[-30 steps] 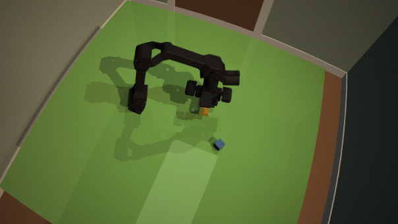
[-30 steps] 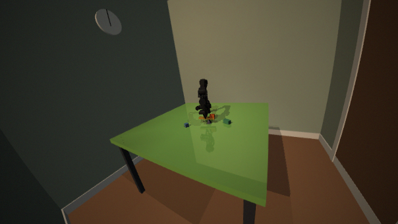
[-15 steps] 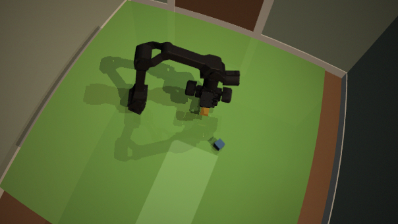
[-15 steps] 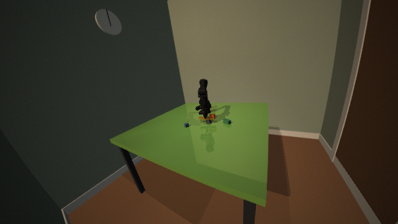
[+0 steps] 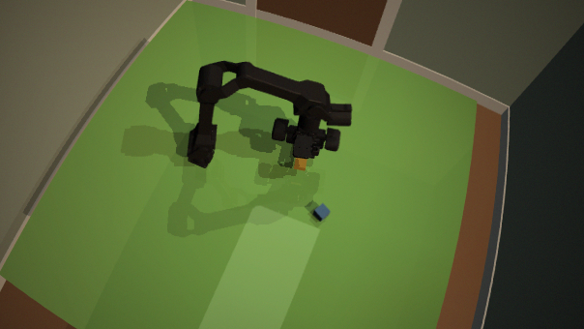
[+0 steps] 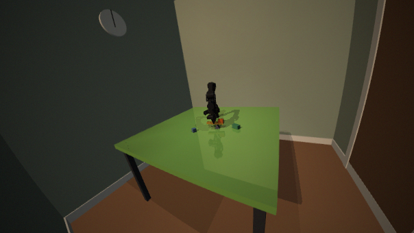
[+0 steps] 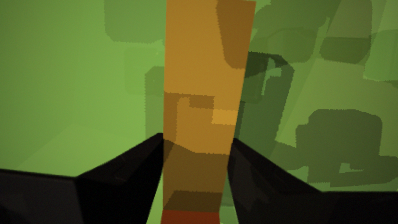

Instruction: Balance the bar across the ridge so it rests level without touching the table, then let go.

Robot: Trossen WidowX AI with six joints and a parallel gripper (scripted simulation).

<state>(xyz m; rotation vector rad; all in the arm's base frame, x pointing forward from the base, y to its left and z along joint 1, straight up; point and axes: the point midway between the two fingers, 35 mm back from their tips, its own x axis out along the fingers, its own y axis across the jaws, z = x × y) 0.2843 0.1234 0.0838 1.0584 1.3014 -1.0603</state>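
Right now my gripper tip is 1 cm past the yellow-orange bar, 4 cm to the right of it and 1 cm below it. Also, from my gripper tip: blue block (12 cm ahead, 15 cm to the right, 3 cm below); then dark green block (4 cm behind, 19 cm to the left, 3 cm below).
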